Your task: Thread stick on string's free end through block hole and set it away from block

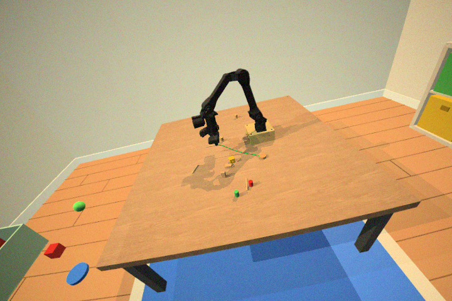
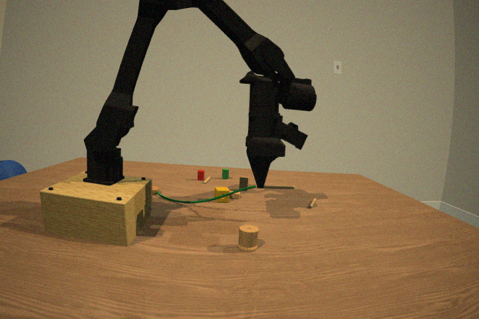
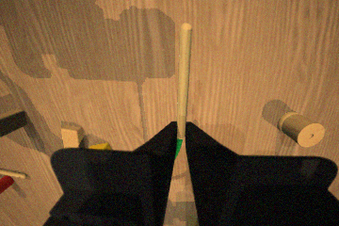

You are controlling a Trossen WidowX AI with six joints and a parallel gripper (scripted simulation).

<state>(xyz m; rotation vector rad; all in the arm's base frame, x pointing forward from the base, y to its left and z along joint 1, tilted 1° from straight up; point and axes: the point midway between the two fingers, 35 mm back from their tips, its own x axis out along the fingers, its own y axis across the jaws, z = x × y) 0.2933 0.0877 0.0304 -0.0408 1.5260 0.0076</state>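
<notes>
Now: gripper tip 2 cm past the wooden cylinder, 14 cm to the left of it and 5 cm above it. Also, from my gripper tip: yellow block: 8 cm behind, 11 cm to the left, 5 cm below; then plain block: 6 cm behind, 14 cm to the left, 6 cm below; then thin wooden stick: 1 cm ahead.
</notes>
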